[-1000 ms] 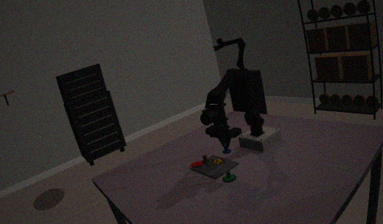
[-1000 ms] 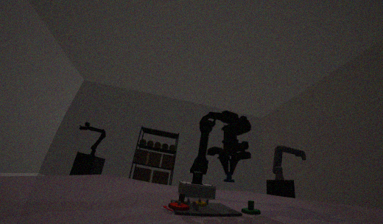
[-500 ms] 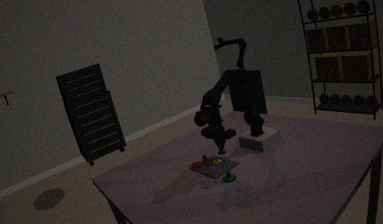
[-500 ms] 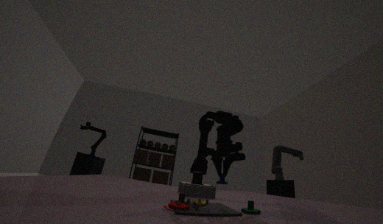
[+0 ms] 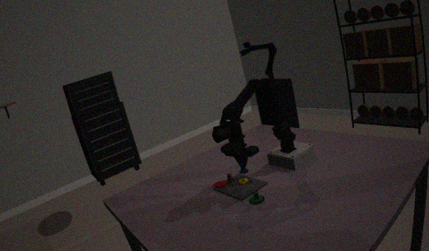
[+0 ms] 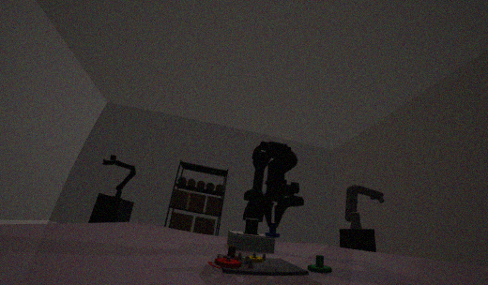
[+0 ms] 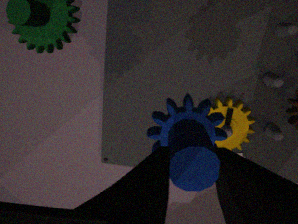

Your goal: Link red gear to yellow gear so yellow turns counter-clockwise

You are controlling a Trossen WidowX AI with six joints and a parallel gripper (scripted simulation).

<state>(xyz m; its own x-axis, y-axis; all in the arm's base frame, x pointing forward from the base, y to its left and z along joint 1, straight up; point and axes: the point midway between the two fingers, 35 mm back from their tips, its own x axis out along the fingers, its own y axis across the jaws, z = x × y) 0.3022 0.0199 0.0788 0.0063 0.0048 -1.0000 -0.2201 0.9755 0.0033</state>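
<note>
Right now my gripper tip is 10 mm past the yellow gear, 40 mm to the left of it and 90 mm above it. Round my gripper tip: green gear (50 mm ahead, 130 mm to the left, 100 mm below); then blue gear (10 mm below); then red gear (70 mm ahead, 120 mm to the right, 100 mm below).
</note>
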